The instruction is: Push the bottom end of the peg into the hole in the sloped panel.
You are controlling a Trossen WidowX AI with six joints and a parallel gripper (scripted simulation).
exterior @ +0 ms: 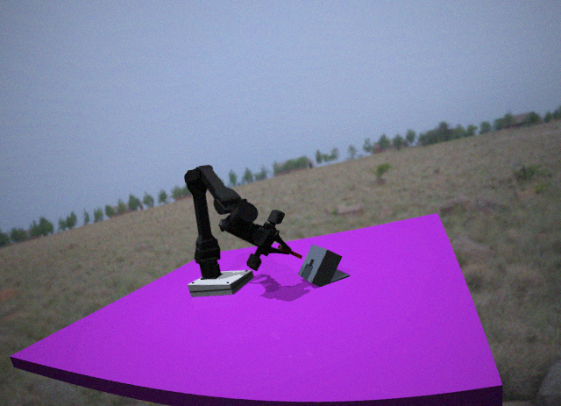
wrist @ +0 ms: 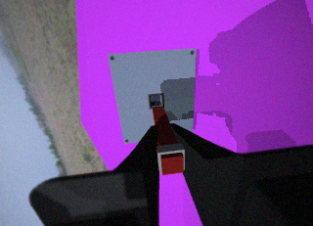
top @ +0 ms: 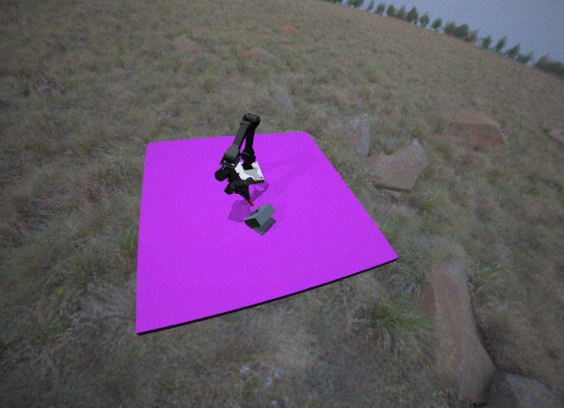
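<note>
Now: the grey sloped panel 70 mm ahead of my gripper tip, 40 mm to the left of it and 70 mm below it. From my gripper tip the other things lie so: red peg: 10 mm behind, 10 mm to the right, 10 mm above.
</note>
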